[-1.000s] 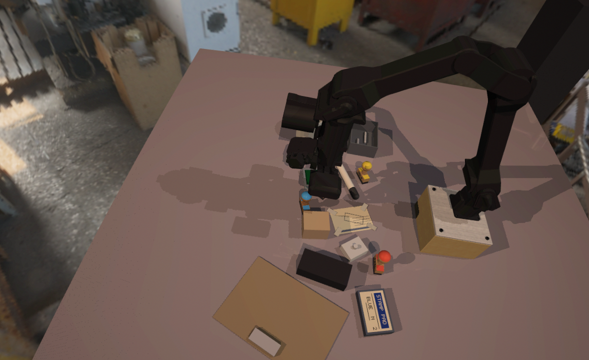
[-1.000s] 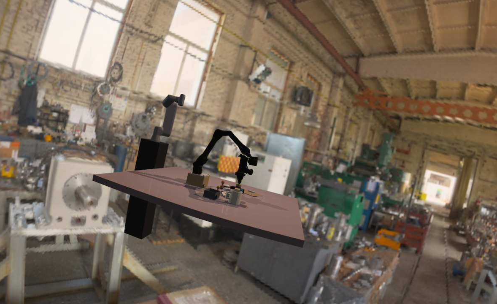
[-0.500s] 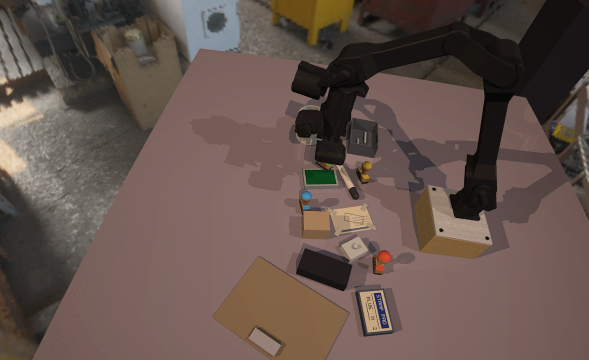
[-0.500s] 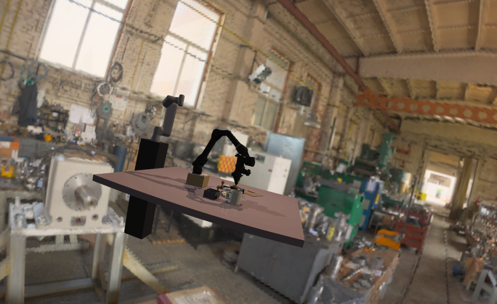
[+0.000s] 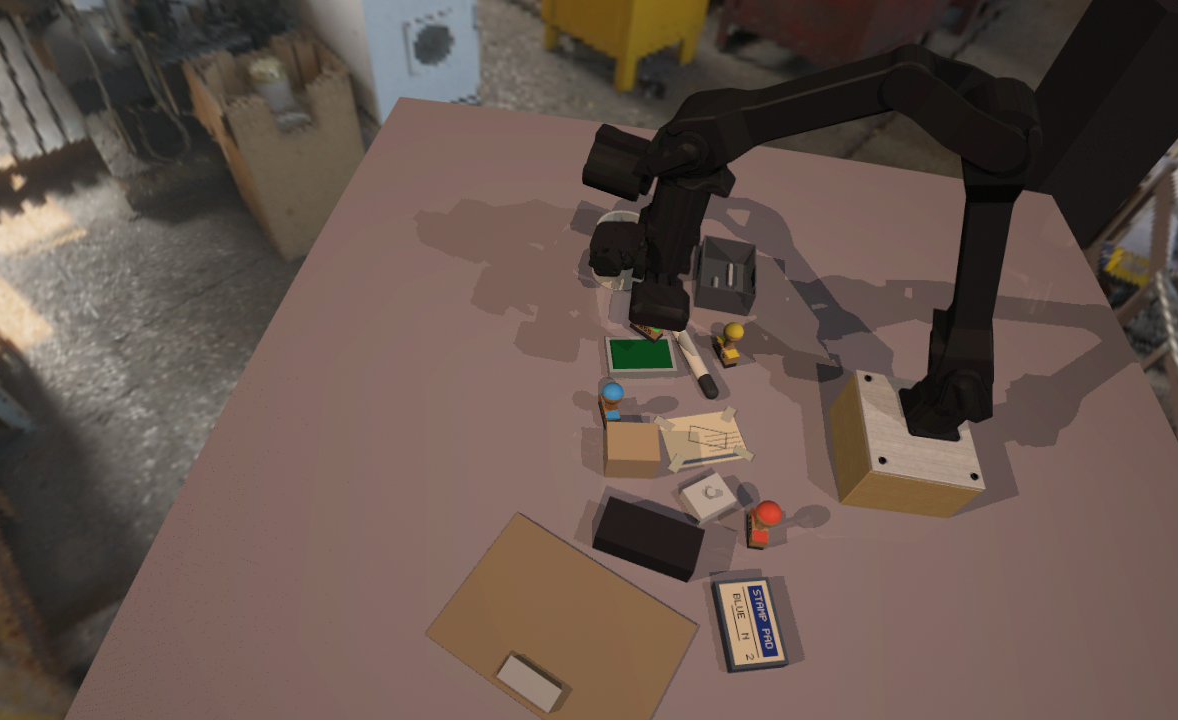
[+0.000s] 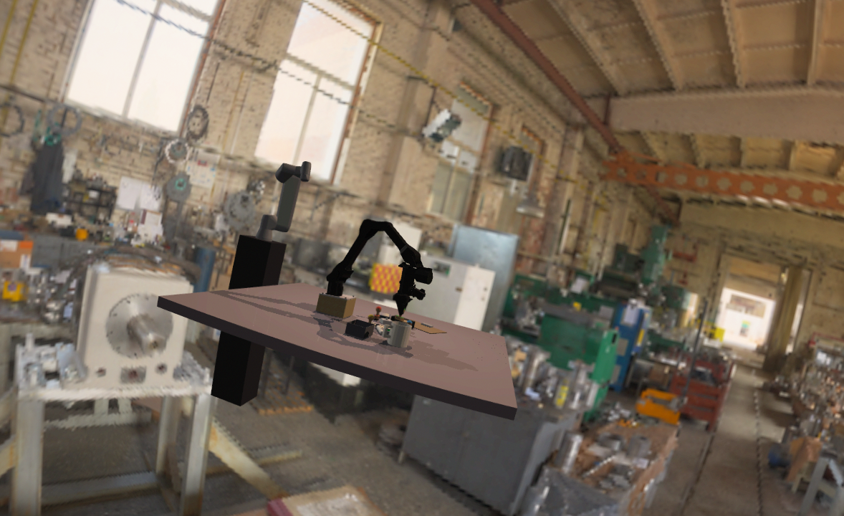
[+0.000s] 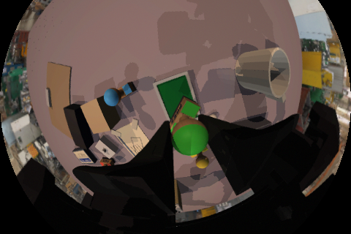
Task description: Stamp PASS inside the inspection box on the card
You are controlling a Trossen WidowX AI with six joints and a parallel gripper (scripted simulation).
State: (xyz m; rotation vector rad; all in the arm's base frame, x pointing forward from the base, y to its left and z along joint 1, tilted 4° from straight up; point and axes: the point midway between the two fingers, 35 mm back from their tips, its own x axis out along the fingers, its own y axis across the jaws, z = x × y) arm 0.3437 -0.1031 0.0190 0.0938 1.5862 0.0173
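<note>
My gripper tip is now 90 mm above the green ink pad. The rest, counted from my gripper tip: blue-knobbed stamp 90 mm to the left, 80 mm below, 30 mm ahead; then green-knobbed PASS stamp 10 mm below; then marker 80 mm below, 80 mm behind, 10 mm to the left.
</note>
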